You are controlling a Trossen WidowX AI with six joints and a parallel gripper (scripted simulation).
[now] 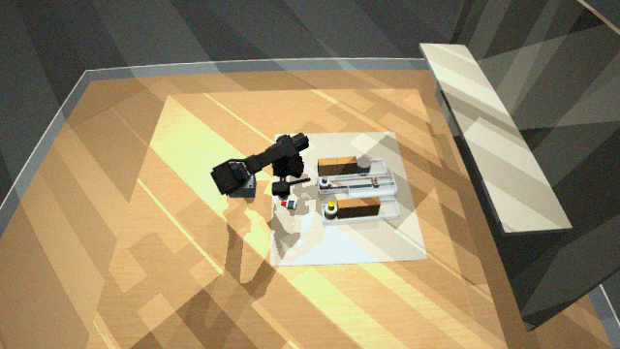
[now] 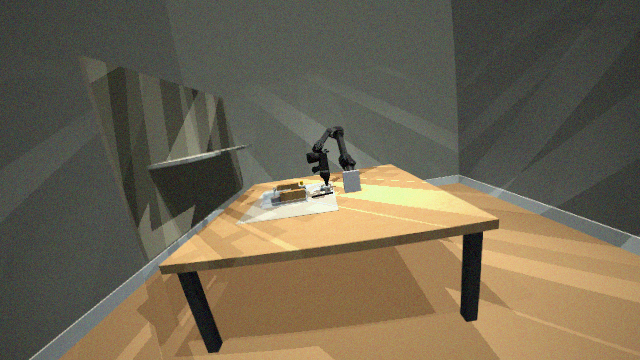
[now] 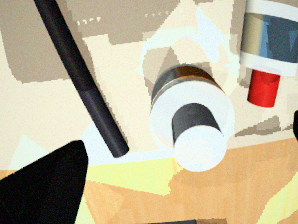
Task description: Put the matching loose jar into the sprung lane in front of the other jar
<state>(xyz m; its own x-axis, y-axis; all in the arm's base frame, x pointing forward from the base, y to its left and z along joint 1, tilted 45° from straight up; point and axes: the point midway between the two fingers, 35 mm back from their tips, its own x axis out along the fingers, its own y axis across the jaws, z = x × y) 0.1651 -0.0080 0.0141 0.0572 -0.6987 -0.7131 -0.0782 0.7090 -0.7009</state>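
The black rod is 6 cm to the left of my gripper tip, 5 cm below it and 3 cm ahead of it. From my gripper tip the other things lie so: shelf (66 cm ahead, 31 cm above, 8 cm to the left); then sprung lane (31 cm ahead, 4 cm to the left, 4 cm below); then pale mat (22 cm ahead, 6 cm below, 5 cm to the left).
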